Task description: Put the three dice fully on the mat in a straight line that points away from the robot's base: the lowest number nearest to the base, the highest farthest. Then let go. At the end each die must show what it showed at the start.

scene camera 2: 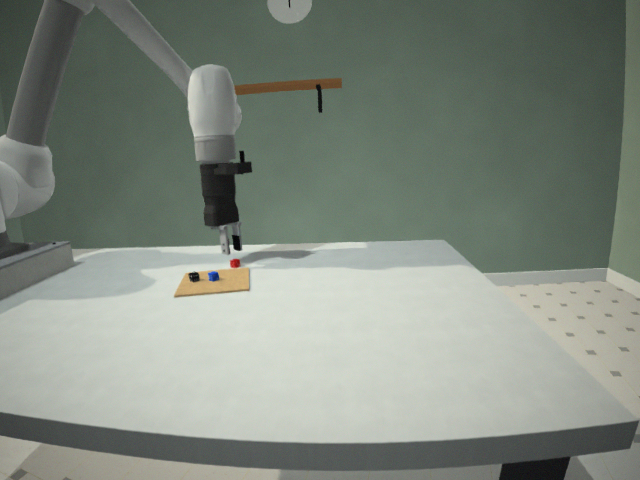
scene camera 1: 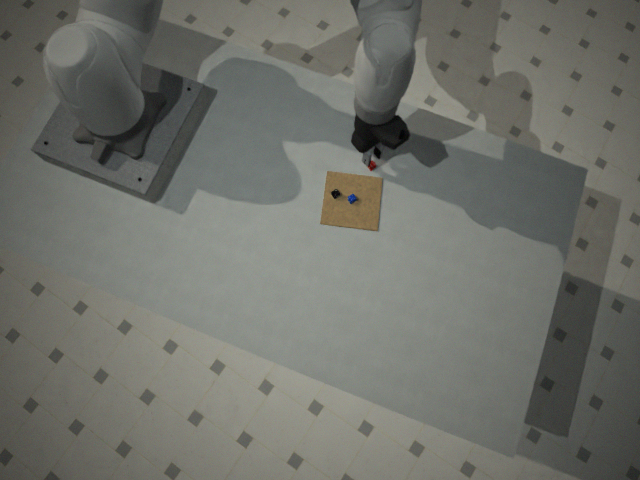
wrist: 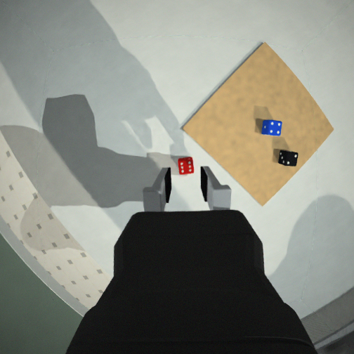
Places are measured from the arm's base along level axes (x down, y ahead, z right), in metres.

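Pixels of known places: gripper, between the fingertips: (scene camera 2: 232, 252) (scene camera 1: 371, 159); arm's base, origin of its link: (scene camera 1: 121, 119).
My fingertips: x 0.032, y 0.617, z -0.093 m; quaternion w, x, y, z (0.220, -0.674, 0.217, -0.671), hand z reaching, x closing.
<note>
For each thing: its top centre in the pictures, then the offset to it from my fingertips. Level surfaces: height alone.
- black die, centre of its top: (scene camera 2: 193, 273) (scene camera 1: 335, 192) dy -0.060, dx +0.014, dz +0.105 m
- blue die, centre of its top: (scene camera 2: 213, 272) (scene camera 1: 352, 197) dy -0.018, dx +0.014, dz +0.106 m
- tan mat, centre of its top: (scene camera 2: 214, 280) (scene camera 1: 351, 200) dy -0.017, dx +0.030, dz +0.107 m
- red die, centre of its top: (scene camera 2: 234, 259) (scene camera 1: 372, 164) dy +0.005, dx +0.018, dz +0.004 m
- table, height of its surface: dx +0.034 m
The black die (scene camera 1: 335, 193) (scene camera 2: 193, 276) (wrist: 288, 158) and the blue die (scene camera 1: 352, 198) (scene camera 2: 213, 276) (wrist: 272, 127) rest apart on the tan mat (scene camera 1: 356, 219) (scene camera 2: 232, 281) (wrist: 230, 120). The black one is nearer the base. The blue die shows four pips on top; the black die's number is hard to read. The red die (scene camera 1: 371, 166) (scene camera 2: 235, 263) (wrist: 185, 165) rests on the table off the mat, near a corner, and seems to show six. My gripper (scene camera 1: 371, 155) (scene camera 2: 231, 249) (wrist: 185, 177) is open and empty, above the table near the red die, fingers pointing down.
The robot's base plate (scene camera 1: 129, 165) stands on the table (scene camera 1: 310, 289) (scene camera 2: 330, 351) at the left in the first scene view. Arm shadows fall across the table. A wall shelf (scene camera 2: 289, 86) is in the background, behind the arm.
</note>
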